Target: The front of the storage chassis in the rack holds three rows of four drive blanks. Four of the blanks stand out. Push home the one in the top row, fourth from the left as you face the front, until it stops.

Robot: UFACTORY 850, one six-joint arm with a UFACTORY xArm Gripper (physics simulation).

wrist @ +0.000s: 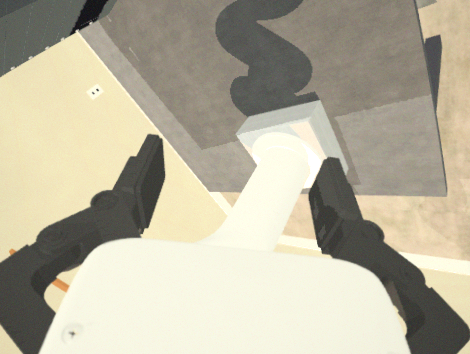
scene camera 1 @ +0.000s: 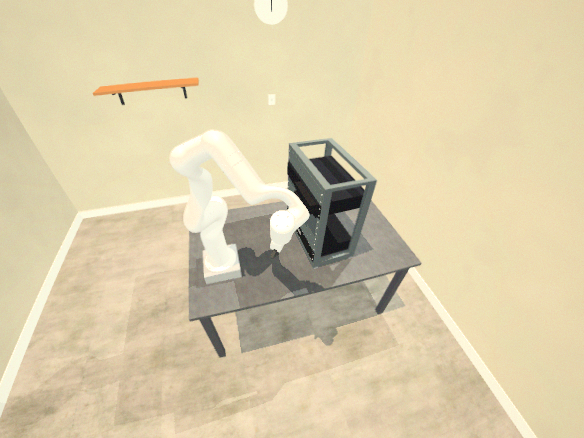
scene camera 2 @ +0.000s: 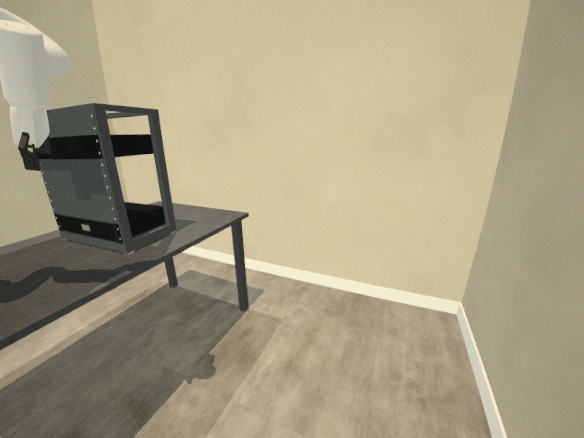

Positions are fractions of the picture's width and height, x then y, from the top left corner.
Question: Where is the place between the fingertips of my gripper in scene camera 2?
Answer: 0.07,0.37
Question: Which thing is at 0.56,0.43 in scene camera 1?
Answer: A rack.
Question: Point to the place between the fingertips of my gripper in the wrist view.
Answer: At 0.51,0.47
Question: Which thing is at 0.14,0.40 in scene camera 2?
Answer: A rack.
